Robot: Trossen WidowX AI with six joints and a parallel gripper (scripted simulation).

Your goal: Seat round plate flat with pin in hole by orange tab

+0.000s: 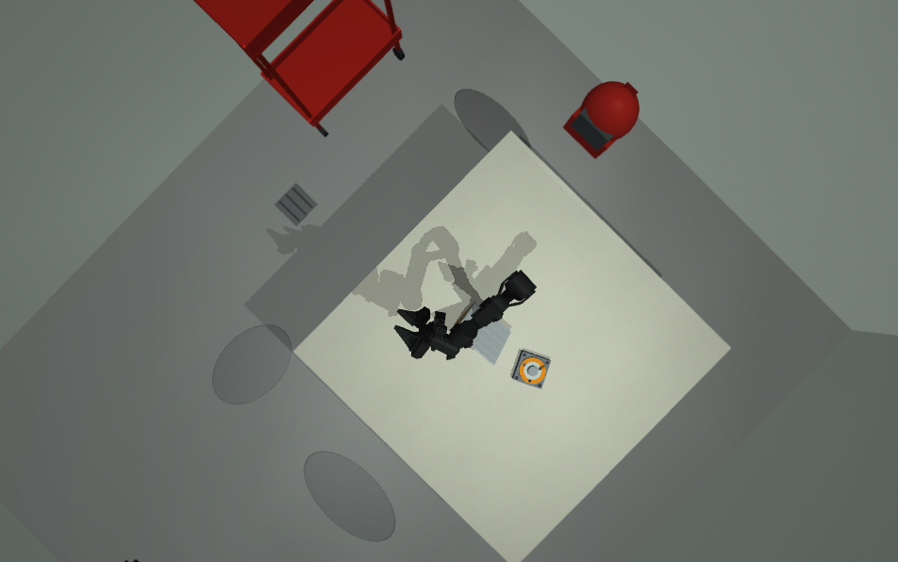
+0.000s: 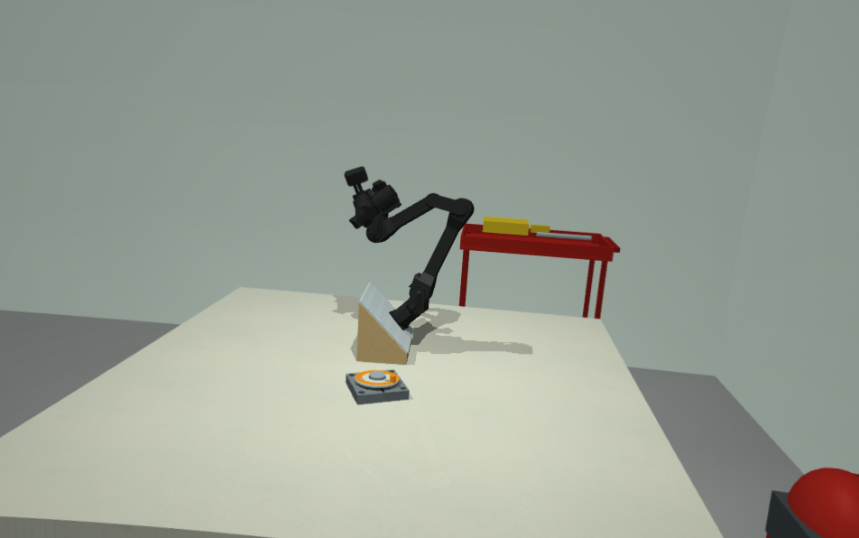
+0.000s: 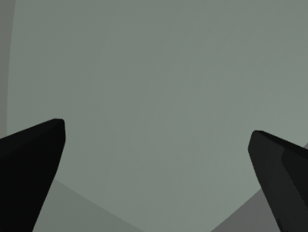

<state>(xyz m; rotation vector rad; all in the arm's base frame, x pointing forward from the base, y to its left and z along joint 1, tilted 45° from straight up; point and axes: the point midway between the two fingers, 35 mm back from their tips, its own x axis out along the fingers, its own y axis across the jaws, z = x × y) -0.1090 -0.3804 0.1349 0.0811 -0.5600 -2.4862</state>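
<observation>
Now: gripper tip 510 mm short of the square grey base, 220 mm to the right of it and 400 mm above it.
</observation>
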